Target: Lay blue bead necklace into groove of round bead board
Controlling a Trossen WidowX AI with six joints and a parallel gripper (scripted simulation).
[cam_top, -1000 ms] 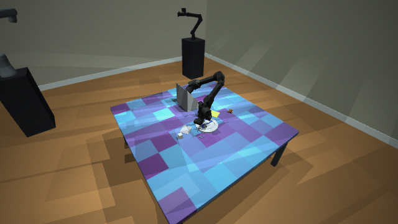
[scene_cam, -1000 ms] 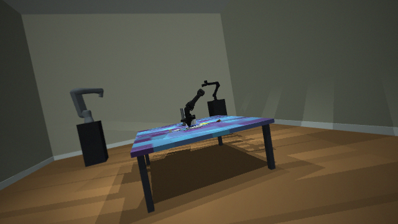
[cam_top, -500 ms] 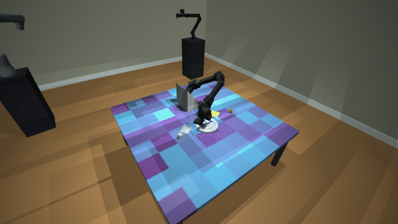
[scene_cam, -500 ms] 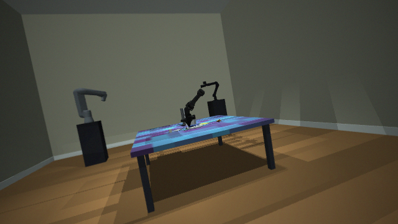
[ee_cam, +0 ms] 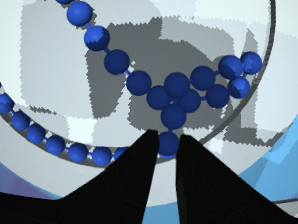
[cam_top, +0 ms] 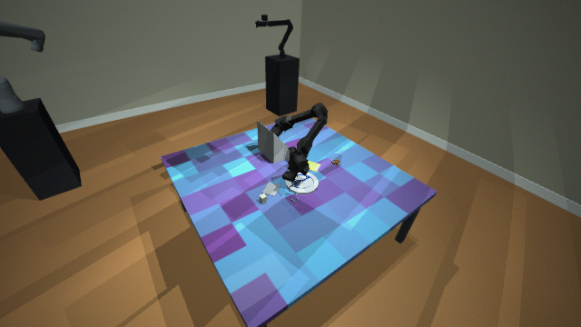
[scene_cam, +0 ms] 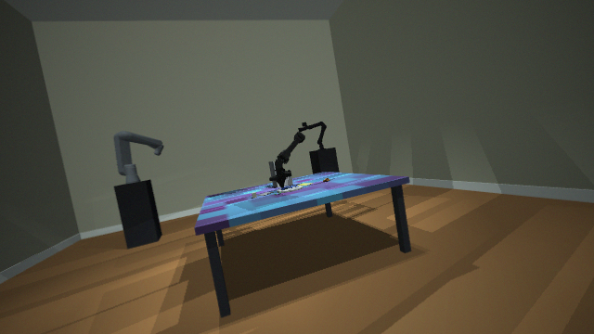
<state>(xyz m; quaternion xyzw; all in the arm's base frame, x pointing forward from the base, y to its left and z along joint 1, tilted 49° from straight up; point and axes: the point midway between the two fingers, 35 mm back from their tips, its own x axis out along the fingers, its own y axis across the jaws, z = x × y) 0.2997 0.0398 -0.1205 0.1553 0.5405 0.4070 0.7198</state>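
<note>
Right now the round white bead board is 2 cm ahead of my gripper tip, 5 cm to the left of it and 1 cm below it. The rest, counted from my gripper tip: cream cube (1 cm ahead, 23 cm to the right, 1 cm below); yellow patch (7 cm behind, 21 cm to the left, 2 cm below); flat grey square (4 cm behind, 13 cm to the right, 2 cm below).
</note>
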